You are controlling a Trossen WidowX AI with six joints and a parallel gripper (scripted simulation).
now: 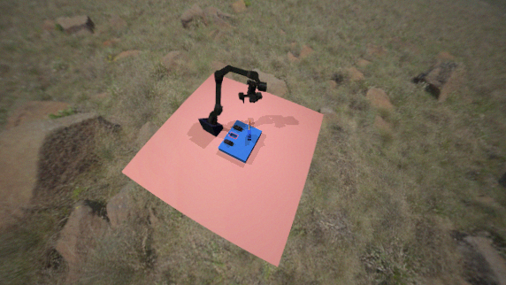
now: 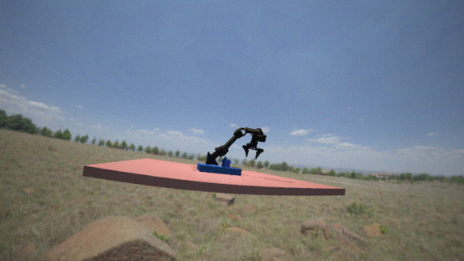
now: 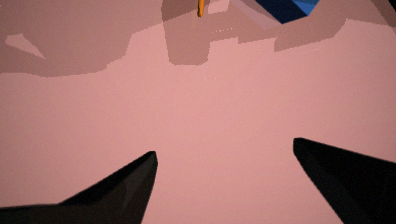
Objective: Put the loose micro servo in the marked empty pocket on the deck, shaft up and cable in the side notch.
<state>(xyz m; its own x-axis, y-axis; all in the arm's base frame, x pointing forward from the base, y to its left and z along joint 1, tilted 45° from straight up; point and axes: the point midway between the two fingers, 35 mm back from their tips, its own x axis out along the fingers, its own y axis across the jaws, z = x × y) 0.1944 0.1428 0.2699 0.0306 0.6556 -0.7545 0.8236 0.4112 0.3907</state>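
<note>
The blue deck lies 100 mm ahead of my gripper tip, 300 mm to the right of it and 120 mm below it.
</note>
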